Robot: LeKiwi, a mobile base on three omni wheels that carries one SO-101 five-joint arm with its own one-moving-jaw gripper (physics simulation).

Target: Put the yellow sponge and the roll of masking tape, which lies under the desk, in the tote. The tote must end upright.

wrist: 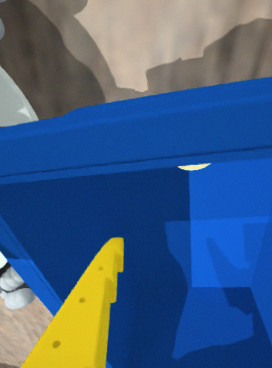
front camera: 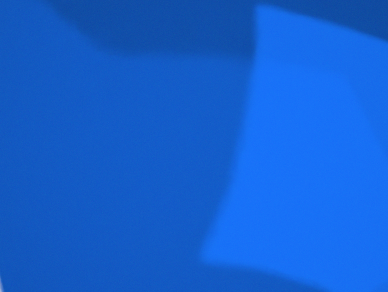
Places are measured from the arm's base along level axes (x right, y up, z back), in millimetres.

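Pixels of known places: hand at its tool point: (wrist: 123,250).
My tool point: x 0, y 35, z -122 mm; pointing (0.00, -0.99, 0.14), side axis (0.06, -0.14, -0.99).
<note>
Ahead of a thing's pixels: the offset from my tool point to its middle. "spot": to the spot under its first point. Level surfaces: height alone.
The blue tote @(dx +100, dy -65, dz -48 mm) (front camera: 125,150) (wrist: 125,127) fills the front camera view with one outer wall, and its rim and open inside cross the wrist view. My gripper (wrist: 195,245) is open over the inside of the tote: the notched yellow jaw shows at the lower left, and the moving jaw is out of the picture. A thin pale cream sliver @(spot: dx +17, dy -101, dz -41 mm) (wrist: 194,166) shows just below the far rim; its colour matches the masking tape, and the rest of it is hidden. The yellow sponge cannot be made out in either view.
In the wrist view, wood-look floor @(dy -125 mm) (wrist: 120,40) with dark shadows lies beyond the tote. A pale grey rounded part (wrist: 12,100) stands at the left edge, and a grey wheel with rollers (wrist: 17,292) is beside the tote at the lower left.
</note>
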